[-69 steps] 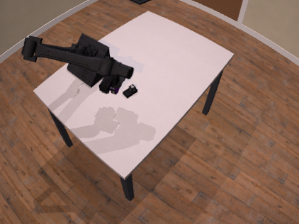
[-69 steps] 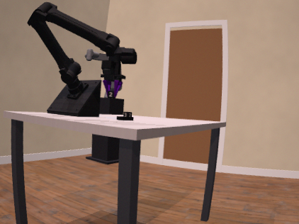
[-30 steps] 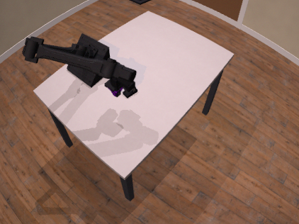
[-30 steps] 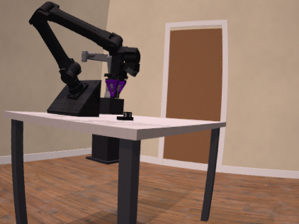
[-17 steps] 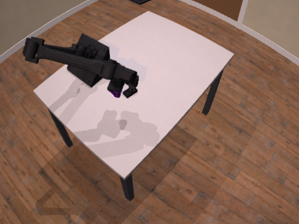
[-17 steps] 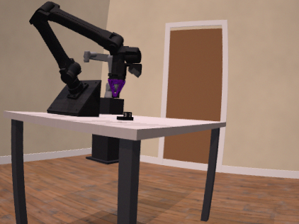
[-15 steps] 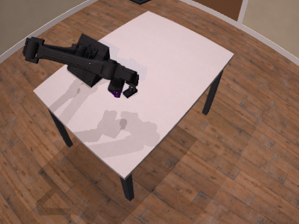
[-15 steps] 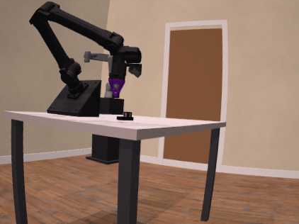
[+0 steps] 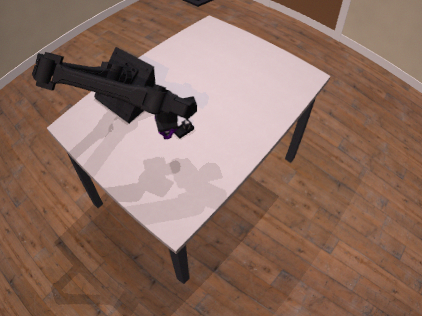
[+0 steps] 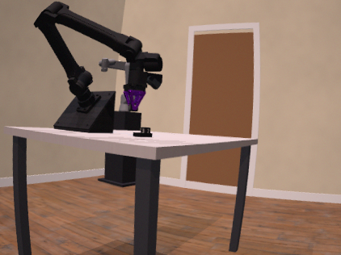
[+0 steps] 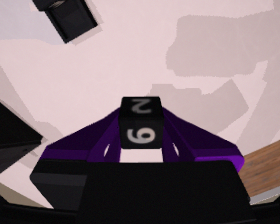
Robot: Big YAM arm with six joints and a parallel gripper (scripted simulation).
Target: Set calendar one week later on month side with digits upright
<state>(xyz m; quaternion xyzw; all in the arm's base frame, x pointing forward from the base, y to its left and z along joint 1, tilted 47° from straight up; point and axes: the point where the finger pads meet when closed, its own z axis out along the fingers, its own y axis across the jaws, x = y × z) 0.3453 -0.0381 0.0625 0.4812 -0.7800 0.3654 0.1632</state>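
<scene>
The black date cube is right at my hand. The rest, counted from my hand: black tray: 11 cm to the left, 10 cm below, 4 cm behind.
</scene>
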